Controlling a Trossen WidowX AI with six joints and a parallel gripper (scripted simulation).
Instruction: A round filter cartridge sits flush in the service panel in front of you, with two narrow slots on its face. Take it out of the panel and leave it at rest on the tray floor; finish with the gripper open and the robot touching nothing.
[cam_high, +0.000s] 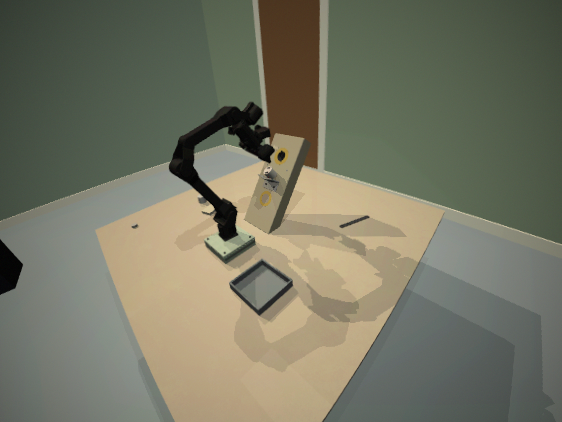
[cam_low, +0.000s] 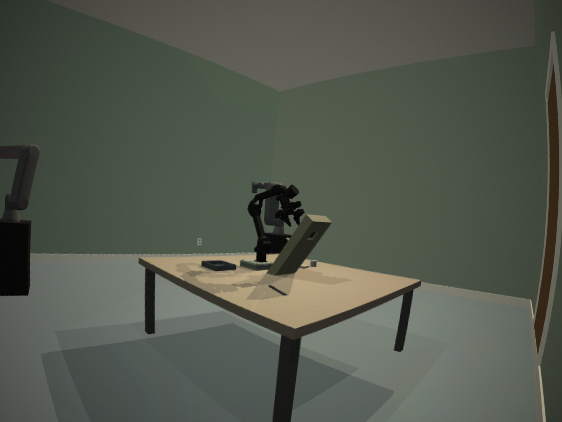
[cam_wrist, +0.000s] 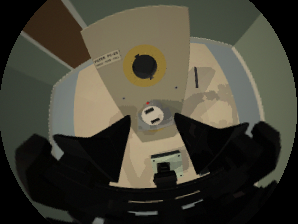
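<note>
Now: gripper tip 1 cm short of the round filter cartridge and 6 cm above it. From my gripper tip the other things lie so: dark square tray (29 cm behind, 32 cm to the right, 28 cm below); grey block (20 cm behind, 41 cm to the left, 27 cm below).
</note>
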